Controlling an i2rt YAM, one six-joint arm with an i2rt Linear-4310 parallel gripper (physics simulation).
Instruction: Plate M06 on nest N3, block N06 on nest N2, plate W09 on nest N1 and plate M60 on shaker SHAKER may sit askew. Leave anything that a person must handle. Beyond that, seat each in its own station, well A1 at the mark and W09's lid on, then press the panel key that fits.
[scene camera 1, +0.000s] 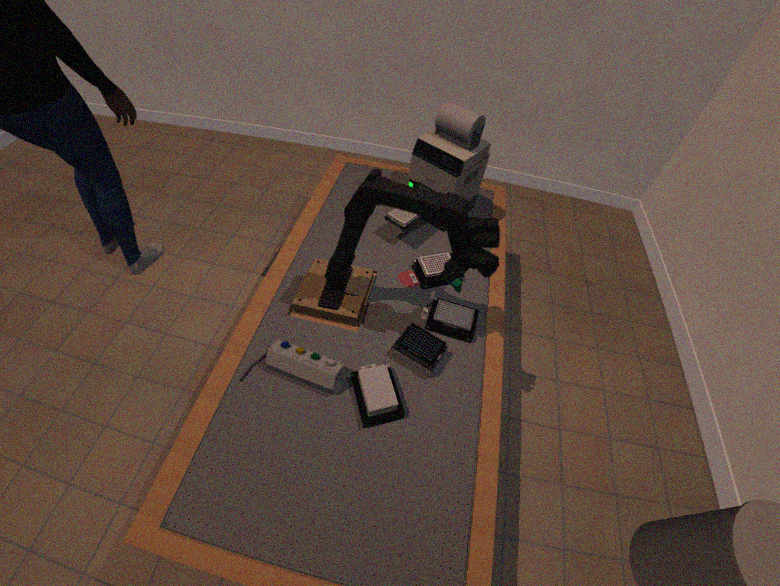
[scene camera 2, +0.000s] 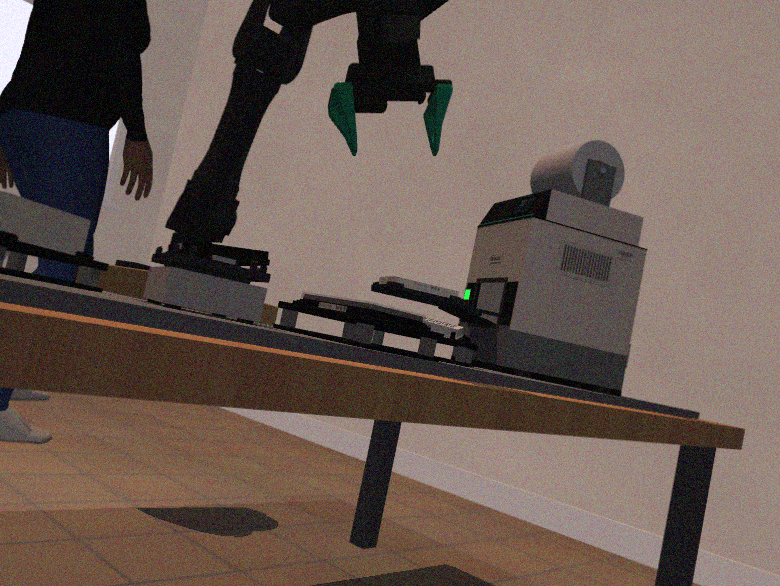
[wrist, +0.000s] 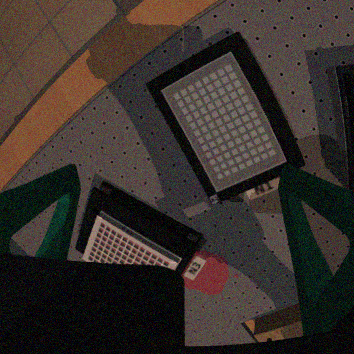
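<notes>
My gripper (scene camera 2: 394, 154) (wrist: 179, 175) is open and empty, high above the nests. Plate W09 (scene camera 1: 454, 313) (wrist: 225, 122) lies on nest N1, with what looks like a clear lid. Plate M06 (scene camera 1: 431, 264) (wrist: 127, 245) has pale reddish wells and lies on nest N3, toward one side; its near part is hidden in the wrist view. A black plate (scene camera 1: 420, 344), apparently M60, lies on a grey box (scene camera 2: 204, 294), apparently the shaker. A thick white block (scene camera 1: 379, 388) (scene camera 2: 44, 220), apparently N06, stands on a black nest. The key panel (scene camera 1: 302, 365) has blue, yellow, green and white keys.
A red patch (scene camera 1: 407, 277) (wrist: 215, 277) lies beside the N3 label (wrist: 194, 268). A grey machine (scene camera 1: 447, 160) (scene camera 2: 567, 289) with a green light stands at the table's far end; a pale plate (scene camera 1: 402, 217) (scene camera 2: 419, 285) is on its tray. A person (scene camera 1: 44, 94) (scene camera 2: 69, 126) stands beside the table.
</notes>
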